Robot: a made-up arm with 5 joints.
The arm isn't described. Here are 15 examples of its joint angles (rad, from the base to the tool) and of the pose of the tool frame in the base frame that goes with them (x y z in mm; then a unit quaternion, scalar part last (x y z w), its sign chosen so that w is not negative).
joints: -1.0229 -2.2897 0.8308 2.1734 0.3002
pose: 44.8 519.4 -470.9 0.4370 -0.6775 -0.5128 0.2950
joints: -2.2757 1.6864 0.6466 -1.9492 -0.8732
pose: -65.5 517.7 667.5 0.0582 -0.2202 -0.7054 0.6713
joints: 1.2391 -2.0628 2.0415 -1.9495 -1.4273
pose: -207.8 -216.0 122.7 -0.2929 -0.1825 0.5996 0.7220
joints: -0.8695 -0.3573 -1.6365 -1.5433 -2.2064
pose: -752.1 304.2 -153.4 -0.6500 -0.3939 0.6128 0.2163
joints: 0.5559 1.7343 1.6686 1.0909 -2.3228
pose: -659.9 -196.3 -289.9 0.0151 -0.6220 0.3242 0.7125
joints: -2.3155 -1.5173 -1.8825 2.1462 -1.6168
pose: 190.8 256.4 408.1 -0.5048 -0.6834 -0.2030 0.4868
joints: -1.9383 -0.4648 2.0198 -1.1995 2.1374
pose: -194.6 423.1 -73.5 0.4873 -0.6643 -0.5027 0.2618
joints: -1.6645 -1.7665 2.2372 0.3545 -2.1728
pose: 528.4 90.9 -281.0 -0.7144 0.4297 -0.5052 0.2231
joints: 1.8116 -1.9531 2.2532 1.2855 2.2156
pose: 369.1 137.5 500.8 -0.3168 0.2811 0.5508 0.7192
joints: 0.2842 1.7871 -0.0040 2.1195 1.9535
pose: -582.0 -490.8 -617.2 -0.5946 -0.6390 0.4461 0.1978
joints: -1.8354 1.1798 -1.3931 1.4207 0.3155
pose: -221.1 574.5 -301.1 0.6989 0.5113 0.4526 0.2127
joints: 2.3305 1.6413 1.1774 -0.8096 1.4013
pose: 273.5 -319.4 365.2 -0.1710 0.5633 0.4429 0.6762
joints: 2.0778 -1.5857 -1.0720 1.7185 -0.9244
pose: 149.2 -469.1 26.9 -0.0698 -0.5587 -0.4375 0.7011
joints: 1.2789 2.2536 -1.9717 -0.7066 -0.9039
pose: 115.1 -397.4 565.3 0.3300 -0.2709 -0.5509 0.7171
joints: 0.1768 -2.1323 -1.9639 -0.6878 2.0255
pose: -8.5 613.8 -328.6 -0.7560 0.0418 0.6295 0.1746
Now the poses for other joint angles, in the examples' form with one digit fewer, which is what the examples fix.
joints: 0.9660 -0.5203 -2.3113 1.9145 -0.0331
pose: -320 28 -295 0.383 0.027 -0.890 0.246
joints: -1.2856 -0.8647 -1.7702 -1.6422 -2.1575
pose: -633 388 328 -0.447 -0.431 0.615 0.486
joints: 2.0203 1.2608 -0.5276 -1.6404 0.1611
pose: -328 -436 401 0.740 -0.355 -0.492 0.290
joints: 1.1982 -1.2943 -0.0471 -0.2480 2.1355
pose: -284 -878 -496 0.283 -0.602 -0.036 0.746
